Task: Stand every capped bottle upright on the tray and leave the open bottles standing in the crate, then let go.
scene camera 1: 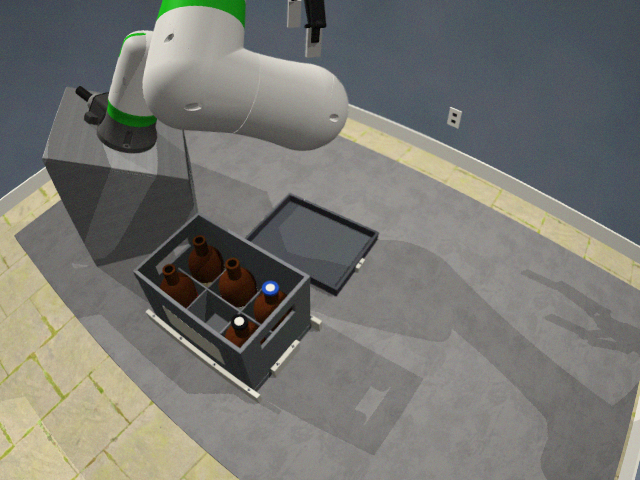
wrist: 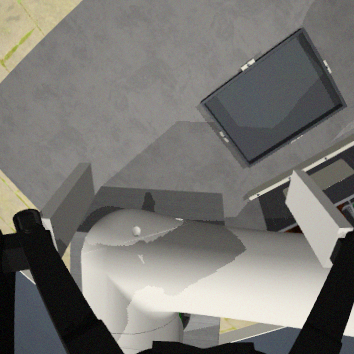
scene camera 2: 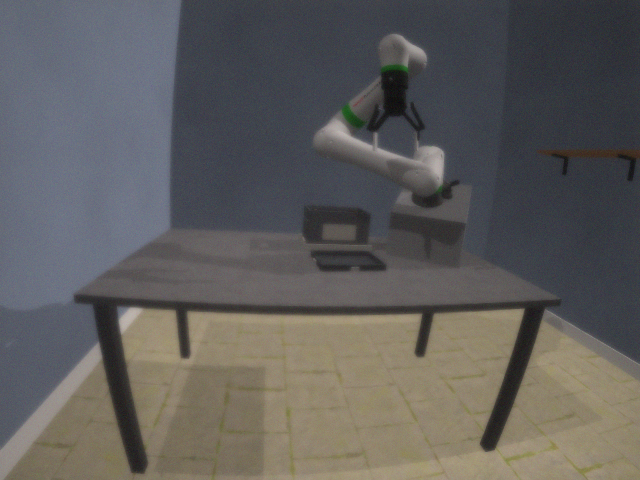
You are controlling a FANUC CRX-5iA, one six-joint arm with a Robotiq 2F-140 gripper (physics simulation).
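Places are measured from the arm's base along level axes (x right, y back, z down), in centimetres.
Where they show: gripper, fingertip midpoint: (scene camera 1: 302,40) (wrist: 191,183) (scene camera 2: 395,150); arm's base at its link origin: (scene camera 1: 126,134) (scene camera 2: 427,198).
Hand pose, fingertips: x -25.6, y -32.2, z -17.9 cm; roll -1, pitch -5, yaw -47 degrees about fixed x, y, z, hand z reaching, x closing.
Note:
Things, the pixels of their top centre, and the offset from my fingertips. "spot": a spot on its surface instead.
- dark crate at its top centre: (scene camera 1: 215,273) (wrist: 347,235) (scene camera 2: 336,208) dy -6.7, dx +40.1, dz +26.5 cm
- back-left bottle at its top centre: (scene camera 1: 199,240) dy +2.0, dx +35.0, dz +27.8 cm
- front-left bottle at its top centre: (scene camera 1: 168,269) dy +2.5, dx +43.6, dz +27.8 cm
- middle bottle at its top centre: (scene camera 1: 232,263) dy -7.1, dx +36.0, dz +27.8 cm
- bottle with a blue-and-white cap, top centre: (scene camera 1: 270,287) dy -16.0, dx +36.8, dz +27.8 cm
- black-and-white cap at its top centre: (scene camera 1: 239,321) dy -15.4, dx +45.2, dz +27.8 cm
- dark low-rimmed tray at a spot on its surface: (wrist: 271,89) (scene camera 1: 320,238) spot: dy -10.7, dx +10.5, dz +43.6 cm
A dark crate (scene camera 1: 289,331) (scene camera 2: 312,227) (wrist: 272,214) holds several brown bottles upright. Three are open: a back-left bottle (scene camera 1: 205,264), a front-left bottle (scene camera 1: 177,290) and a middle bottle (scene camera 1: 237,285). One bottle with a blue-and-white cap (scene camera 1: 269,288) and one with a black-and-white cap (scene camera 1: 239,322) stand at the right end. One front compartment between bottles is empty. The dark low-rimmed tray (scene camera 1: 320,238) (scene camera 2: 348,260) (wrist: 272,95) beside the crate is empty. My gripper (scene camera 1: 303,28) (scene camera 2: 395,142) (wrist: 191,183) is open and empty, high above the table, apart from crate and tray.
The arm's base stands on a grey pedestal (scene camera 1: 129,206) (scene camera 2: 426,232) beside the crate. Pale strips (scene camera 1: 201,356) lie along the crate's foot. The arm's own link (wrist: 200,265) passes below the gripper in the wrist view. A wall shelf (scene camera 2: 594,153) hangs at the right.

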